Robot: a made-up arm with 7 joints. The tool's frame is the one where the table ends. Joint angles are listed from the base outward.
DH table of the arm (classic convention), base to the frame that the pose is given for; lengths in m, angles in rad. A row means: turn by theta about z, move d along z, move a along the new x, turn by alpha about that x. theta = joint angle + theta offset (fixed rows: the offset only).
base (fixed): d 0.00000  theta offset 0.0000  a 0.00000  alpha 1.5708
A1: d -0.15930  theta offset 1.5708  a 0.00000  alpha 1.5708
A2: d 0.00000  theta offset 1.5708  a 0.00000  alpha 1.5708
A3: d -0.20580  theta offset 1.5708  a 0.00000  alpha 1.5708
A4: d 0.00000  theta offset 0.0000  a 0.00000  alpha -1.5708
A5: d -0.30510  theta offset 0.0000  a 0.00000  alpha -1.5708
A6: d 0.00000  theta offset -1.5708  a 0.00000  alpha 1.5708
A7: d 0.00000  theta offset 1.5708  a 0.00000  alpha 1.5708
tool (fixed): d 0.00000  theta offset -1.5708  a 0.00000  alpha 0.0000
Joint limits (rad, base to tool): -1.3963..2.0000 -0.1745..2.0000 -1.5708..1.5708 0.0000..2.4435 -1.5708..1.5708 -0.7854..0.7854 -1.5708..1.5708
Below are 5 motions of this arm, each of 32 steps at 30 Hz.
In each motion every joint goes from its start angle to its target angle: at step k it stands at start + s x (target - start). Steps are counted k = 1, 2, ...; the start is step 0. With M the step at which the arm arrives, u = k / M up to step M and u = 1 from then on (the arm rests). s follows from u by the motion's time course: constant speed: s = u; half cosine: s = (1 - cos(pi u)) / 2; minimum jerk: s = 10 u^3 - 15 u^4 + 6 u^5.
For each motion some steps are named. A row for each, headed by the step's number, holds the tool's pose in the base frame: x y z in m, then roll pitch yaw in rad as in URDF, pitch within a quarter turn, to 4 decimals.
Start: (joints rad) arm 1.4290 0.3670 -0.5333 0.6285 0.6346 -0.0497 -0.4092
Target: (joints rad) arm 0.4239 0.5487 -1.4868 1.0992 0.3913 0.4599 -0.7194
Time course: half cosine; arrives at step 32
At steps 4, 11, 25, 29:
4: 0.4749 0.2312 0.0709 -2.8417 -1.1856 -3.0241
11: 0.4730 0.1971 -0.0435 2.1331 -1.2691 -1.7630
25: 0.2690 0.1162 -0.3524 1.0586 -0.3736 -1.1513
29: 0.2135 0.1092 -0.3815 0.9758 -0.2588 -1.2000

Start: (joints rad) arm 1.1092 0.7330 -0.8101 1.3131 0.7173 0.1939 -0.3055
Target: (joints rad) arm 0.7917 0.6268 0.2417 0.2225 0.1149 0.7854 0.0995
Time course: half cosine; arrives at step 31
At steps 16, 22, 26, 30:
16: 0.4153 0.3886 -0.0558 0.5978 -1.1474 -0.1033
22: 0.3721 0.4542 -0.1546 0.1790 -0.7348 0.4441
26: 0.3440 0.4665 -0.2075 0.0778 -0.5037 0.5752
30: 0.3299 0.4676 -0.2322 0.0383 -0.3929 0.6217

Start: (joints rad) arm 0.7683 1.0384 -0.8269 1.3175 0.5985 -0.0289 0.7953
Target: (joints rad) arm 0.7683 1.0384 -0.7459 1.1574 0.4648 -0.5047 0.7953
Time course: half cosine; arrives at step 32
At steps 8, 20, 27, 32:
8: 0.3746 0.3000 -0.0980 0.7841 -0.9483 -1.7559
20: 0.3769 0.3294 -0.0957 1.0892 -0.8393 -2.0615
27: 0.3770 0.3428 -0.0949 1.1870 -0.7711 -2.1667
32: 0.3769 0.3460 -0.0947 1.2067 -0.7539 -2.1888

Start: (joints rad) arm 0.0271 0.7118 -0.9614 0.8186 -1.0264 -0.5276 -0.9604
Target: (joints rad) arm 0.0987 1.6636 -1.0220 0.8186 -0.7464 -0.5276 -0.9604
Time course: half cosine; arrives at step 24
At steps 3, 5, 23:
3: 0.1398 0.3070 -0.4241 1.3361 -0.2253 -2.2902
5: 0.1407 0.3329 -0.4139 1.3024 -0.1824 -2.2679
23: 0.1307 0.5888 -0.1404 0.9923 0.4962 -2.0717

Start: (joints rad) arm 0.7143 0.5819 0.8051 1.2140 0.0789 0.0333 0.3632
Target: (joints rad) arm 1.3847 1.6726 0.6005 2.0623 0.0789 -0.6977 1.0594
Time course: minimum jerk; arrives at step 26
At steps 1, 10, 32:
1: 0.2463 0.5032 0.0186 -3.0041 -1.0206 -2.6776
10: 0.1271 0.4746 0.1834 2.8077 -0.3070 -2.1961
32: -0.1137 0.2053 0.2472 2.9615 1.0744 -0.7374

